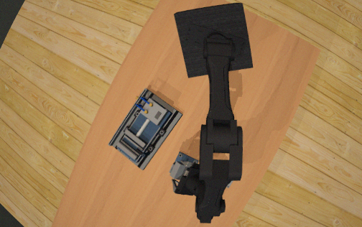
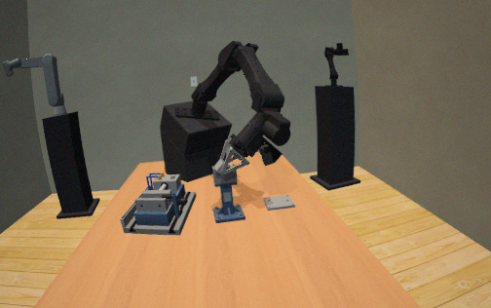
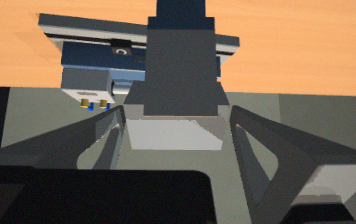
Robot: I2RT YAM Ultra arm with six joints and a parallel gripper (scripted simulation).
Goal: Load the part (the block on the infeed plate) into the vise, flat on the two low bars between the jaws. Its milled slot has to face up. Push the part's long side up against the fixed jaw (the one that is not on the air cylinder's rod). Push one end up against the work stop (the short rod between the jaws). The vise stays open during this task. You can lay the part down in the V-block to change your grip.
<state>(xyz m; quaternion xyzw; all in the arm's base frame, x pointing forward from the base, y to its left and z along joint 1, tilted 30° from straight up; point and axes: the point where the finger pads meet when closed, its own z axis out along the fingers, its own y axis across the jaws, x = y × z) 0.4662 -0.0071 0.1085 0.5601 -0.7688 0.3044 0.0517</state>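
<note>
The part lies 1 cm below my hand. Also, from my hand: black rod (18 cm to the right, 7 cm below); then infeed plate (18 cm to the left, 15 cm below, 2 cm behind); then moving jaw (22 cm to the right, 8 cm below, 4 cm behind).
</note>
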